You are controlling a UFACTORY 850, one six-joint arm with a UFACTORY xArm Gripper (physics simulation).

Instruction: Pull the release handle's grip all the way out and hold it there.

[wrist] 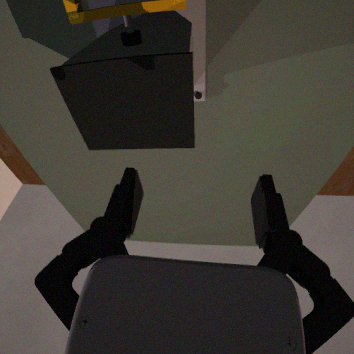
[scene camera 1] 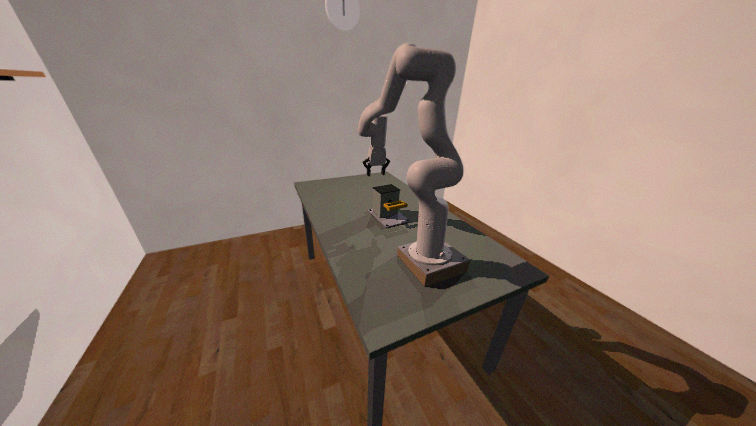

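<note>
The release handle's yellow grip point(scene camera 1: 395, 205) point(wrist: 165, 5) sticks out from the front of a dark box point(scene camera 1: 385, 201) point(wrist: 132, 105), on the side toward the robot's base. In the wrist view the grip is at the top edge and partly cut off. A thin rod with a black collar point(wrist: 131, 38) joins it to the box. The box stands on a light base plate point(scene camera 1: 387, 224) point(wrist: 199, 75). My gripper point(scene camera 1: 376, 173) point(wrist: 196, 182) is open and empty. It points down, above and behind the box, apart from the grip.
The green-grey table point(scene camera 1: 353, 280) point(wrist: 280, 115) carries the box and the robot's own square mount point(scene camera 1: 441, 274). The table's far edge shows below the fingers in the wrist view. The arm point(scene camera 1: 431, 121) arches over the table from its mount. Walls stand beyond the table.
</note>
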